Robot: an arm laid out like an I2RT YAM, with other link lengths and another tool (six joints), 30 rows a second.
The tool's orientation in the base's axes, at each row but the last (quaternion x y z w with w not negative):
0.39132 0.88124 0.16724 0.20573
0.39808 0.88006 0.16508 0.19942
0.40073 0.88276 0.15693 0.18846
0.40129 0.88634 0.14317 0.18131
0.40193 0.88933 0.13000 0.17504
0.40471 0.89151 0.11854 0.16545
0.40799 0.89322 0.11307 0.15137
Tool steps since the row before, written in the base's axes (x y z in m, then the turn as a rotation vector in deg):
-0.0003 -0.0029 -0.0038 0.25 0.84 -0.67
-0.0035 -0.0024 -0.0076 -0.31 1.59 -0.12
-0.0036 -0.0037 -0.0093 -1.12 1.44 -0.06
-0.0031 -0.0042 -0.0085 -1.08 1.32 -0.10
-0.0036 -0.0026 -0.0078 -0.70 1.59 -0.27
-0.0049 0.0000 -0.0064 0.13 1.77 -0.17
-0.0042 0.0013 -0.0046 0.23 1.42 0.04
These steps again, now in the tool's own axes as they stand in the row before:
-0.0011 -0.0038 0.0027 0.64 0.39 0.81
0.0019 -0.0071 0.0046 1.43 0.75 0.16
0.0013 -0.0086 0.0061 1.80 0.15 -0.28
0.0004 -0.0081 0.0058 1.69 0.09 -0.24
0.0019 -0.0070 0.0053 1.70 0.45 0.10
0.0043 -0.0056 0.0040 1.30 1.17 0.34
0.0044 -0.0036 0.0029 0.93 1.08 0.16

